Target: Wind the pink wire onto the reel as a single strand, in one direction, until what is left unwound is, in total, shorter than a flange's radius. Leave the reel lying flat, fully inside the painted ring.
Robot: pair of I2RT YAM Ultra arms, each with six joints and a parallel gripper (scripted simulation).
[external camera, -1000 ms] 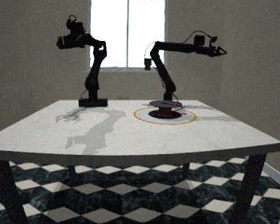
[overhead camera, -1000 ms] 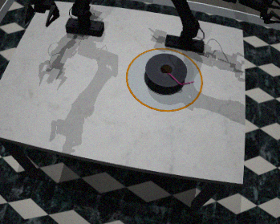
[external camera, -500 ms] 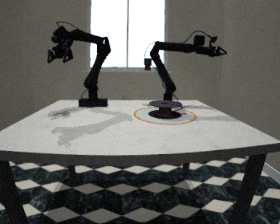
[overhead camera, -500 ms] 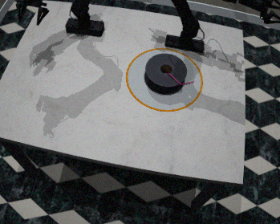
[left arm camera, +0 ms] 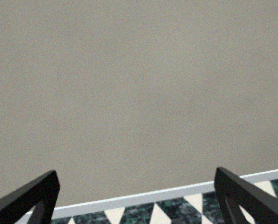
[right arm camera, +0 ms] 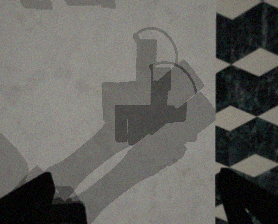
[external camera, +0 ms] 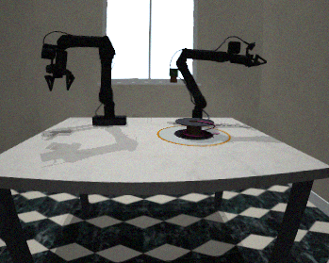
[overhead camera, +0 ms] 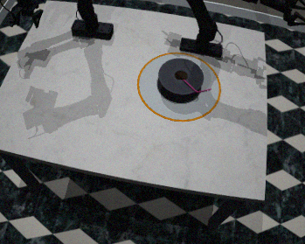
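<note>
Now: the dark reel 460 mm to the right of my left hand, 360 mm below it and 160 mm ahead of it. The rest, counted from my left hand: orange painted ring 460 mm to the right, 400 mm below, 160 mm ahead.
</note>
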